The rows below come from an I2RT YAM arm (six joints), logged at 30 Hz.
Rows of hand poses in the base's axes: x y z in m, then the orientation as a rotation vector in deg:
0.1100, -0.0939, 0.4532, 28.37, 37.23, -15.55
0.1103, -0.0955, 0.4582, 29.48, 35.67, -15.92
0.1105, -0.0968, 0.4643, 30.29, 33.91, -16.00
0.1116, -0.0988, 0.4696, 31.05, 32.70, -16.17
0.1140, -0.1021, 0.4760, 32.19, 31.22, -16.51
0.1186, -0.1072, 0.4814, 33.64, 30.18, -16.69
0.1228, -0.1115, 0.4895, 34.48, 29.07, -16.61
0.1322, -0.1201, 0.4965, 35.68, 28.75, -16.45
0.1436, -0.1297, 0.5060, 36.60, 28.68, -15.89
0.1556, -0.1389, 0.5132, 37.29, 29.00, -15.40
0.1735, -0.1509, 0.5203, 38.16, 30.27, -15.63
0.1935, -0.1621, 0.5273, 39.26, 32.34, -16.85
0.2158, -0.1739, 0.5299, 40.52, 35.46, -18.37
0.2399, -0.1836, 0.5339, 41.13, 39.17, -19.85
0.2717, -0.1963, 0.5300, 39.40, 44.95, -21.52
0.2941, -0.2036, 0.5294, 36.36, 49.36, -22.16
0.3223, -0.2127, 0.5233, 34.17, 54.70, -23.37
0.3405, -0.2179, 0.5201, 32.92, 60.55, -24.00
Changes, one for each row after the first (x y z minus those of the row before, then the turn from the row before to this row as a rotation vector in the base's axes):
0.0003, -0.0016, 0.0050, 0.64, -1.47, -1.01
0.0002, -0.0013, 0.0061, 0.41, -1.70, -0.71
0.0011, -0.0020, 0.0053, 0.45, -1.15, -0.65
0.0024, -0.0033, 0.0064, 0.71, -1.39, -0.98
0.0046, -0.0051, 0.0054, 1.13, -1.04, -0.82
0.0042, -0.0043, 0.0081, 0.60, -1.13, -0.44
0.0094, -0.0086, 0.0070, 1.11, -0.45, -0.26
0.0114, -0.0096, 0.0095, 0.97, -0.32, 0.24
0.0120, -0.0092, 0.0072, 0.81, 0.08, 0.34
0.0179, -0.0120, 0.0071, 1.00, 1.18, -0.08
0.0200, -0.0112, 0.0070, 1.16, 2.23, -0.79
0.0223, -0.0118, 0.0026, 1.45, 3.27, -0.79
0.0241, -0.0097, 0.0040, 1.01, 3.83, -0.38
0.0318, -0.0127, -0.0039, -0.62, 5.96, 0.85
0.0224, -0.0073, -0.0006, -1.73, 4.49, 1.81
0.0282, -0.0091, -0.0061, -0.89, 5.49, 1.15
0.0182, -0.0052, -0.0032, 0.32, 5.70, 1.23

